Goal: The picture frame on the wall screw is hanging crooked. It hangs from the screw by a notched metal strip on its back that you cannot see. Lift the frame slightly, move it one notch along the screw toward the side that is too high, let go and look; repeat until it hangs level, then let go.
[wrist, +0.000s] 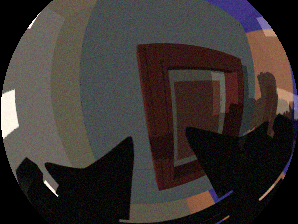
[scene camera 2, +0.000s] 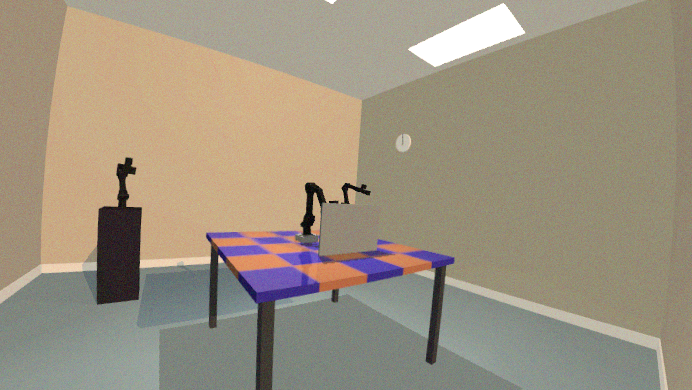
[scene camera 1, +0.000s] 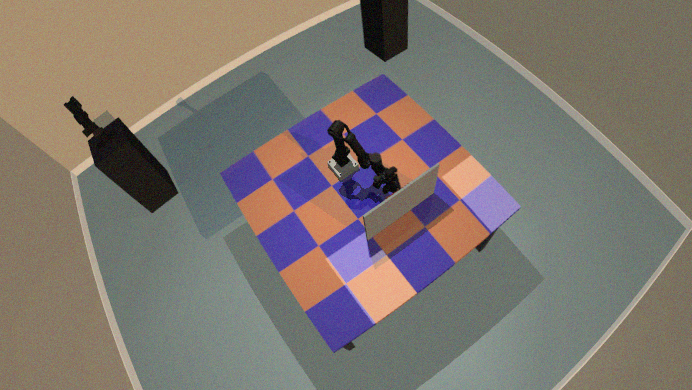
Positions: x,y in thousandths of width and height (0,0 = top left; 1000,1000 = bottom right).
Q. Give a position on a grey wall panel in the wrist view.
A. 378,471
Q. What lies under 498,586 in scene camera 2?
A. A grey wall panel.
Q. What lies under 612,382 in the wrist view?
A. A picture frame.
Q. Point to a grey wall panel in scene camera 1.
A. At 559,547
